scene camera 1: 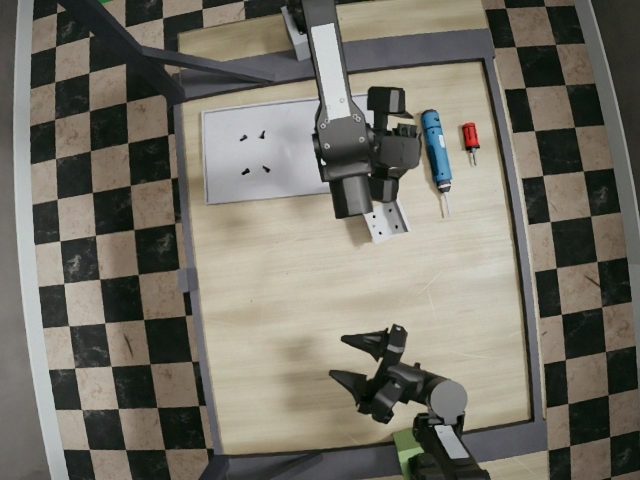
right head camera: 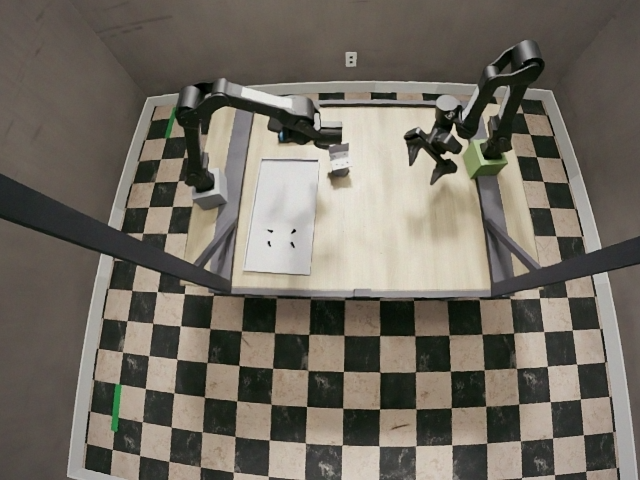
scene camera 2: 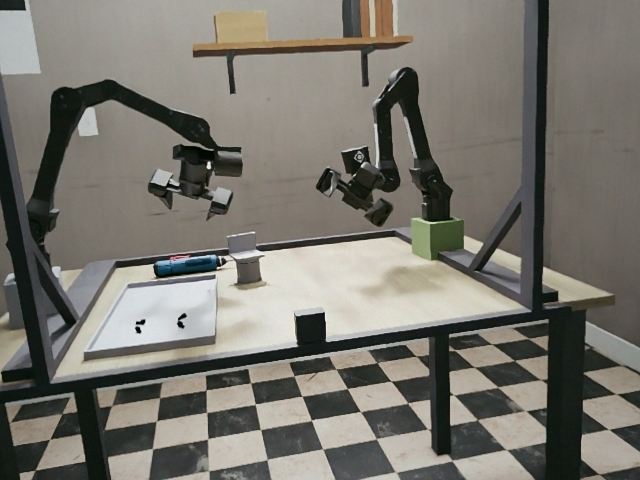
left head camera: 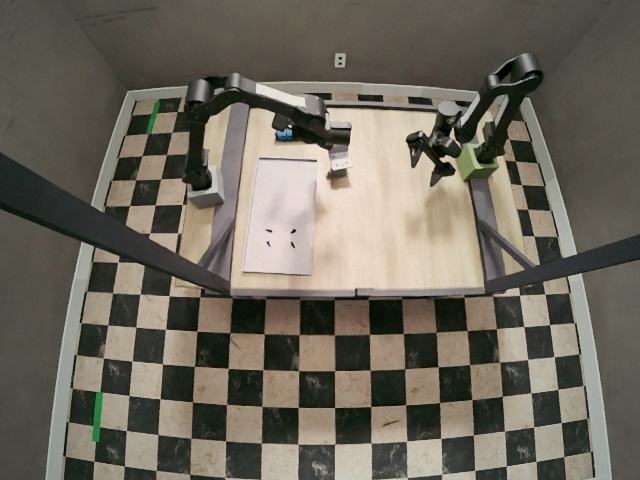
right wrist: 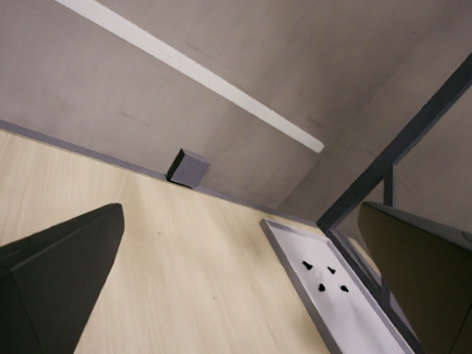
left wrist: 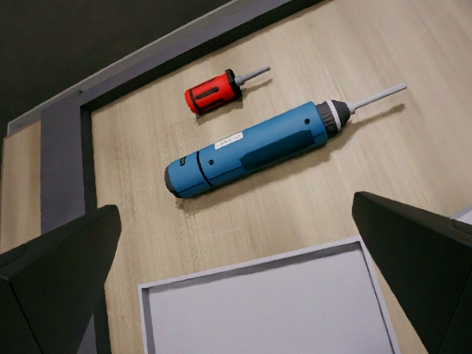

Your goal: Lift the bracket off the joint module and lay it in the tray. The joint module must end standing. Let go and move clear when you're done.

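The light grey L-shaped bracket [left head camera: 339, 162] [right head camera: 339, 162] [scene camera 1: 385, 223] [scene camera 2: 241, 242] sits on top of the grey joint module [left head camera: 338, 173] [scene camera 2: 249, 271], which stands upright on the table right of the tray in the head views. The shallow grey tray [left head camera: 281, 201] [scene camera 1: 279, 124] [scene camera 2: 170, 297] [left wrist: 260, 315] [right wrist: 345, 320] lies flat and holds several black screws. My left gripper [scene camera 2: 189, 213] [left wrist: 238, 209] is open and empty, high above the area left of the bracket in scene camera 2; the arm hides much of it in the head views. My right gripper [left head camera: 423, 175] [right head camera: 422, 173] [scene camera 1: 336, 355] [right wrist: 243, 214] is open and empty, well away from the bracket.
A blue power screwdriver [scene camera 1: 438, 149] [scene camera 2: 183, 265] [left wrist: 265, 150] and a red screwdriver [scene camera 1: 470, 135] [left wrist: 212, 94] lie behind the tray. Black screws [left head camera: 293, 230] lie at the tray's near end. A dark block [scene camera 2: 310, 326] [right wrist: 191, 170] stands on the front rail. Frame posts rise at the table's front corners.
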